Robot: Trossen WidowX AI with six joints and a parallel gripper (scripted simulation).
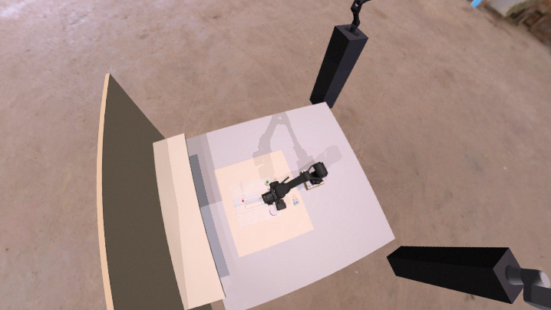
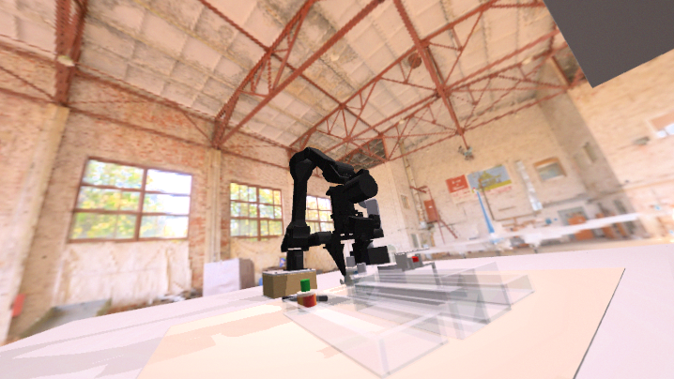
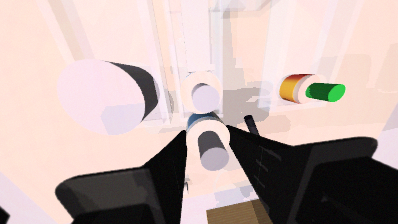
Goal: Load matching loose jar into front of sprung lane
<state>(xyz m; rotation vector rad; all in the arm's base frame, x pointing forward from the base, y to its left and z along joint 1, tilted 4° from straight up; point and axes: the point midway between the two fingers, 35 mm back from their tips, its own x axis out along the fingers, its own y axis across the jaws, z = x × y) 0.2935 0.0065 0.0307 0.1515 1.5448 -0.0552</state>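
Right now the grey cylinder is 50 mm ahead of my gripper tip, 70 mm to the left of it and 20 mm below it. From my gripper tip the other things lie so: clear lane rack (170 mm ahead, 50 mm to the right, 30 mm below); then blue-banded jar (110 mm behind, 70 mm to the left, 30 mm below); then black stick (80 mm behind, 90 mm to the right, 40 mm below).
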